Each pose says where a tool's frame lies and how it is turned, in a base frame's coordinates. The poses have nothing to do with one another.
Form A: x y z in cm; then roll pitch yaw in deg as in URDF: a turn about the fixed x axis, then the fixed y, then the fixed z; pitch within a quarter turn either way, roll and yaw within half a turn.
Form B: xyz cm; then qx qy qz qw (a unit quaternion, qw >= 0). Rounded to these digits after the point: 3 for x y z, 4 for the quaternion.
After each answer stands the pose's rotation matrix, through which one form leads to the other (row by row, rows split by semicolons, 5 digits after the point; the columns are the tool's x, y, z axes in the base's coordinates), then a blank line. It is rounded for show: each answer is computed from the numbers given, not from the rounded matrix.
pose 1, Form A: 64.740, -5.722, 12.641, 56.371, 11.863, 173.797
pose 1, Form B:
64.740, -5.722, 12.641, -0.0655, 0.4740, 0.8728, 0.0962
-0.97291 -0.23001 -0.02321; 0.10574 -0.53208 0.84007; -0.20557 0.81486 0.54198

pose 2, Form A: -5.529, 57.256, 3.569, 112.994, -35.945, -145.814
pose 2, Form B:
-5.529, 57.256, 3.569, 0.0703, -0.8082, -0.4262, 0.4003
-0.66970 0.22751 -0.70692; -0.45489 0.62676 0.63265; 0.58701 0.74526 -0.31625

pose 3, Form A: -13.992, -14.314, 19.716, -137.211, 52.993, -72.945
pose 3, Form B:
-13.992, -14.314, 19.716, -0.5733, 0.6262, 0.1400, 0.5095
0.17653 -0.86069 0.47755; -0.57544 0.30337 0.75949; -0.79856 -0.40888 -0.44172

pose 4, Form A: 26.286, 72.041, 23.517, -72.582, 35.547, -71.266
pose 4, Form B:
26.286, 72.041, 23.517, -0.3148, 0.5283, -0.3003, 0.7291
0.26132 0.10532 0.95949; -0.77053 0.62146 0.14164; -0.58137 -0.77633 0.24356

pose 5, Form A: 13.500, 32.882, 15.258, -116.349, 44.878, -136.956
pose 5, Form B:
13.500, 32.882, 15.258, -0.1009, 0.8044, -0.3344, 0.4805
-0.51787 0.15915 0.84052; -0.48367 0.75595 -0.44114; -0.70560 -0.63499 -0.31451

